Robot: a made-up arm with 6 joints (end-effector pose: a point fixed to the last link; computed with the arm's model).
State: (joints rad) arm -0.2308 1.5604 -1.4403 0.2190 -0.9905 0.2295
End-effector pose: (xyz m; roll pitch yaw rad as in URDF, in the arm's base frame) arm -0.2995 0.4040 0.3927 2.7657 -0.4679 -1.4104
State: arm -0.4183 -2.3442 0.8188 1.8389 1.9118 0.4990
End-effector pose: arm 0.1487 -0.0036 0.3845 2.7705 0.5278 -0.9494
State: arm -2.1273 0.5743 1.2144 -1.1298 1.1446 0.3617
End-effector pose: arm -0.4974 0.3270 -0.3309 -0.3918 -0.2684 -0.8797
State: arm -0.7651 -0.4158 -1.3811 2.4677 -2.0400 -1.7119
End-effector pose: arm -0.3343 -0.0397 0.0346 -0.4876 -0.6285 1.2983
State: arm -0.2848 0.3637 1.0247 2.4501 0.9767 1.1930
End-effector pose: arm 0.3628 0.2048 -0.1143 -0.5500 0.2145 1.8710
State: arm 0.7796 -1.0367 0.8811 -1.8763 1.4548 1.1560
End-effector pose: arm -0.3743 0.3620 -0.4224 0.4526 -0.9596 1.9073
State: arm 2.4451 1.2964 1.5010 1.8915 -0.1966 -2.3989
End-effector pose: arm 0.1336 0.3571 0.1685 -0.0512 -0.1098 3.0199
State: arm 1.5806 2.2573 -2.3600 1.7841 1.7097 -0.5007
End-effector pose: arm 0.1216 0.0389 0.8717 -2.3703 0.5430 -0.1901
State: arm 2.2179 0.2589 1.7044 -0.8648 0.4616 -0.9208
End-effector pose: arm 0.3711 0.2942 0.0018 2.3745 0.0197 -3.1112
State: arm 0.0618 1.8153 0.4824 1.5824 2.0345 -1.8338
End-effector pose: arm 0.0360 -0.2598 0.1603 2.8856 0.2075 3.0913
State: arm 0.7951 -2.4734 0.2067 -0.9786 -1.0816 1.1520
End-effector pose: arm -0.5343 -0.6882 0.1778 -1.4026 0.2839 -0.5030
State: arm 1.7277 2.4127 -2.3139 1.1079 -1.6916 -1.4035
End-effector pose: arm 0.3624 0.0093 0.1804 1.7522 -0.7335 -2.7190
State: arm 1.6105 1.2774 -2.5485 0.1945 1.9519 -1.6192
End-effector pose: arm 0.1265 0.4811 0.4317 -2.6138 0.4463 0.0963
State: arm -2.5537 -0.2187 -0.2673 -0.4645 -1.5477 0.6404
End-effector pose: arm 0.5569 0.5611 0.0261 -1.7202 -0.3681 2.8989
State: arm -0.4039 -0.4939 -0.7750 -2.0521 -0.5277 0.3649
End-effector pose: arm 0.0867 0.6305 -0.1165 1.7782 -0.0723 -1.5793
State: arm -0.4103 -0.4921 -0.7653 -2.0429 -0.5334 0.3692
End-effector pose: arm 0.0889 0.6302 -0.1191 1.7780 -0.0799 -1.5758
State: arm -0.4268 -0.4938 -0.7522 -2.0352 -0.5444 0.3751
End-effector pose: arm 0.0958 0.6283 -0.1218 1.7902 -0.0909 -1.5751
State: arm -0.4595 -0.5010 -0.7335 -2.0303 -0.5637 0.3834
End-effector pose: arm 0.1107 0.6239 -0.1237 1.8221 -0.1067 -1.5798
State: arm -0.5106 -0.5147 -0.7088 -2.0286 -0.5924 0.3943
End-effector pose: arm 0.1347 0.6163 -0.1238 1.8770 -0.1278 -1.5922
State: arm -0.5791 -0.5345 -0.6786 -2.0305 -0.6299 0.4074
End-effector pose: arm 0.1674 0.6054 -0.1197 1.9542 -0.1520 -1.6145
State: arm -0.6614 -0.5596 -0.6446 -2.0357 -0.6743 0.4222
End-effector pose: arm 0.2066 0.5914 -0.1096 2.0503 -0.1766 -1.6477
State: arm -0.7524 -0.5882 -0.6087 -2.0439 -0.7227 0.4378
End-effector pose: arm 0.2490 0.5748 -0.0919 2.1591 -0.1974 -1.6912
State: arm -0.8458 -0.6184 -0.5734 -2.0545 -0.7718 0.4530
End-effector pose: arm 0.2904 0.5565 -0.0669 2.2732 -0.2107 -1.7423
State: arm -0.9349 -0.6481 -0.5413 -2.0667 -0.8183 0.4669
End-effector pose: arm 0.3269 0.5378 -0.0368 2.3840 -0.2151 -1.7962
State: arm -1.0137 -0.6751 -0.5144 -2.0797 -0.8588 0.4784
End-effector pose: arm 0.3559 0.5202 -0.0051 2.4829 -0.2106 -1.8471
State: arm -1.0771 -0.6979 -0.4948 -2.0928 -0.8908 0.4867
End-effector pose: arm 0.3763 0.5053 0.0240 2.5639 -0.2000 -1.8899
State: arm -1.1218 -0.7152 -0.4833 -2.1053 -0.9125 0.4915
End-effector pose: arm 0.3887 0.4940 0.0469 2.6228 -0.1868 -1.9210
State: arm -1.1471 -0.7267 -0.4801 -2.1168 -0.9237 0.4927
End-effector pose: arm 0.3942 0.4871 0.0617 2.6594 -0.1741 -1.9396
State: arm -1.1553 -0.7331 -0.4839 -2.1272 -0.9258 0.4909
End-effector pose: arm 0.3948 0.4840 0.0687 2.6765 -0.1636 -1.9470
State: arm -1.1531 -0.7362 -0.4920 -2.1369 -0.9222 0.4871
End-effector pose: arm 0.3925 0.4835 0.0709 2.6818 -0.1546 -1.9476
